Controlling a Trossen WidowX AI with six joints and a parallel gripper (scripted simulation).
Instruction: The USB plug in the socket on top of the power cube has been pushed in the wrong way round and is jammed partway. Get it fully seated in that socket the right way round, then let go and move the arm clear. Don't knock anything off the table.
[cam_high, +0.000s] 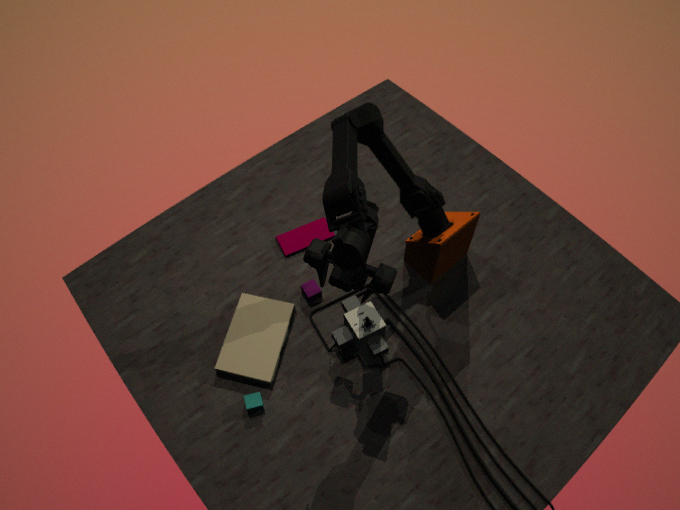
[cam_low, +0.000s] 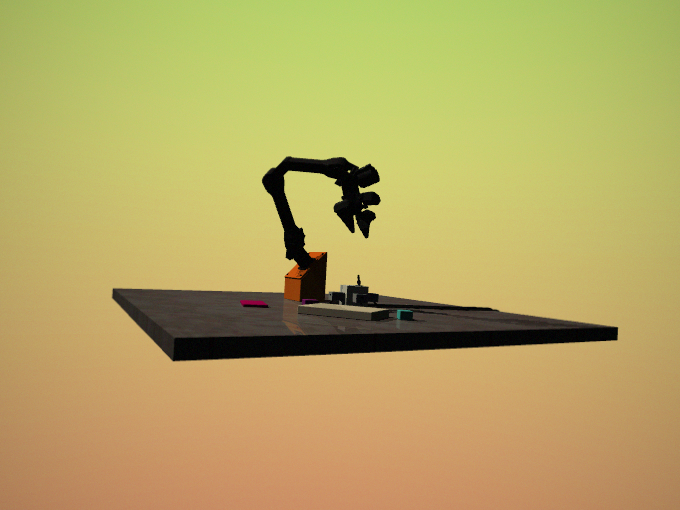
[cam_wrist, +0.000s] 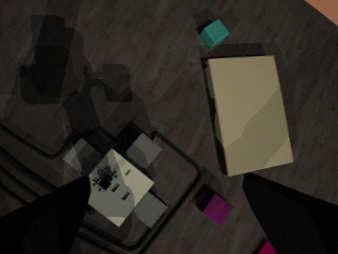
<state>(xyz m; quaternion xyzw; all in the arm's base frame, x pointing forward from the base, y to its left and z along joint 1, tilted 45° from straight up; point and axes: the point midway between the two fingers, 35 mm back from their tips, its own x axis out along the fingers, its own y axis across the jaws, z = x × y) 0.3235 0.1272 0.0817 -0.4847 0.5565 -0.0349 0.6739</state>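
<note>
My gripper tip is 5 cm past the USB plug, 3 cm to the right of it and 15 cm above it. Also, from my gripper tip: purple cube: 2 cm behind, 16 cm to the right, 23 cm below; then beige slab: 17 cm ahead, 14 cm to the right, 23 cm below; then teal cube: 27 cm ahead, 23 cm below.
</note>
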